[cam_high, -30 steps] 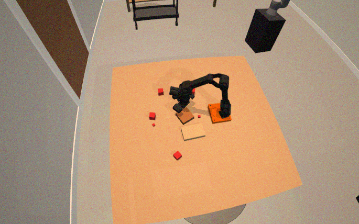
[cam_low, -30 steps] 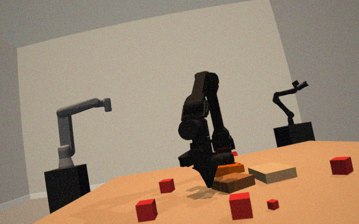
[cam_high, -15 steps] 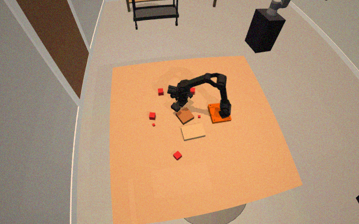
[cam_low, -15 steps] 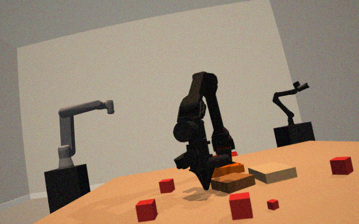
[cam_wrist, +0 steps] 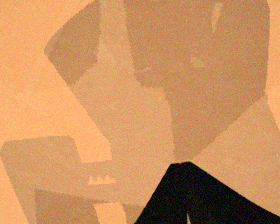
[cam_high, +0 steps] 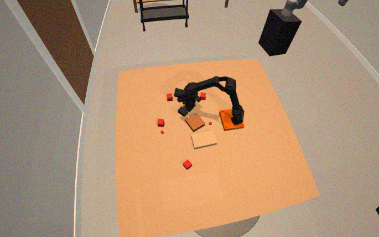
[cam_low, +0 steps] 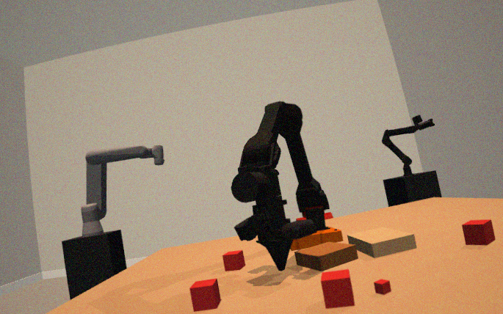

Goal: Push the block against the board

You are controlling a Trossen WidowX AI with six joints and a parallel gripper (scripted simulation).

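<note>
The brown square block lies 100 mm to the left of my gripper tip, 10 mm behind it and 10 mm above it. From my gripper tip the other things lie so: pale tan board: 240 mm to the left, 20 mm behind, 10 mm above.
</note>
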